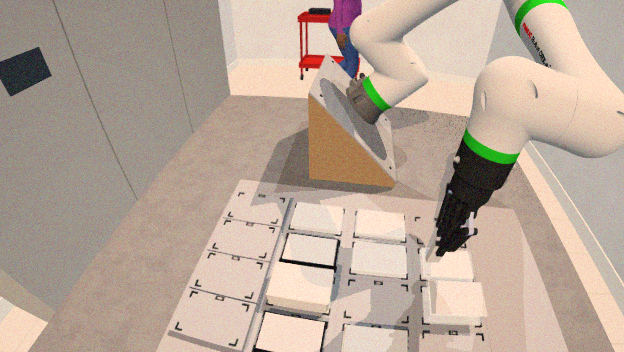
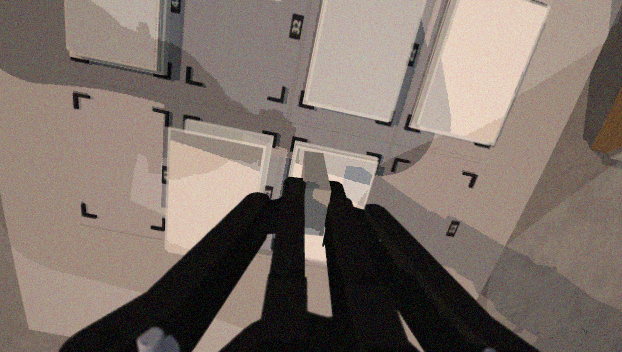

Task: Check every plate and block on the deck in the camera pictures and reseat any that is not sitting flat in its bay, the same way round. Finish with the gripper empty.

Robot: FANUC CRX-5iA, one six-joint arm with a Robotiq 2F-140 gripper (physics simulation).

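Pixels of known places: gripper, fingertip midpoint: (image 1: 431,259) (image 2: 311,169); arm's base at its link origin: (image 1: 360,105).
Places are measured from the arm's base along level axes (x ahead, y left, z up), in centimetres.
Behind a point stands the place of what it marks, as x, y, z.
Note:
My gripper (image 1: 439,254) @(53.6, 14.7, -8.5) (image 2: 311,169) @(53.6, 14.7, -8.5) is shut with nothing held, just above a white plate (image 1: 457,266) @(52.6, 22.9, -12.8) (image 2: 362,186) @(48.0, 17.2, -12.8) in the right column. That plate lies within its corner marks; the fingers hide part of it. The neighbouring white piece (image 1: 459,300) @(62.8, 19.8, -10.0) (image 2: 212,185) @(62.1, 17.8, -10.0) is offset from its bay, with a pale lower layer showing along one side; its tilt is hard to judge. A thick cream block (image 1: 300,282) @(59.5, -13.3, -10.0) in the left block column stands higher than its neighbours, front face showing. Plates (image 1: 380,225) @(40.4, 4.7, -12.8) (image 1: 379,259) @(50.8, 3.8, -12.8) in the middle column look flat. A black-rimmed plate (image 1: 311,250) @(49.2, -12.0, -12.8) lies behind the thick block.
The deck (image 1: 500,240) @(43.5, 39.0, -14.2) (image 2: 45,130) @(80.6, 15.6, -14.2) has marked bays. A wooden wedge (image 1: 332,145) @(21.4, -8.7, -2.2) carrying the arm's base (image 1: 365,105) @(6.4, 0.9, 3.4) stands behind it. A grey cabinet (image 1: 100,115) is at the left. A red cart (image 1: 312,18) and a person (image 1: 346,12) are in the background.

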